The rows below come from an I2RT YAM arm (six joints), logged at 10 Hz.
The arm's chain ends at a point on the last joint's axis. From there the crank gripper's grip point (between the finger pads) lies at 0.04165 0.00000 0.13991 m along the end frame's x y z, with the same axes.
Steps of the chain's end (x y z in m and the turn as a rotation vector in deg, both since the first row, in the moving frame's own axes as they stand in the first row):
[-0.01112 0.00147 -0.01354 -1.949 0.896 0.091]
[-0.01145 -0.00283 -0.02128 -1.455 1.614 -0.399]
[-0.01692 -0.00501 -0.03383 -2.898 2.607 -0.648]
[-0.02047 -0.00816 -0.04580 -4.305 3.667 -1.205]
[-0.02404 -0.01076 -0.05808 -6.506 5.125 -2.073]
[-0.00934 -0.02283 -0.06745 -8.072 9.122 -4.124]
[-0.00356 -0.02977 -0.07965 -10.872 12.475 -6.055]
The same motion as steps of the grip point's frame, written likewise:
[-0.00894 0.00628 -0.01429 -1.949 0.896 0.091]
[-0.00751 0.00040 -0.02255 -1.455 1.614 -0.399]
[-0.01056 0.00151 -0.03604 -2.898 2.607 -0.648]
[-0.01151 0.00127 -0.04911 -4.305 3.667 -1.205]
[-0.01148 0.00313 -0.06317 -6.506 5.125 -2.073]
[0.01282 -0.00752 -0.07696 -8.072 9.122 -4.124]
[0.02661 -0.01042 -0.09395 -10.872 12.475 -6.055]

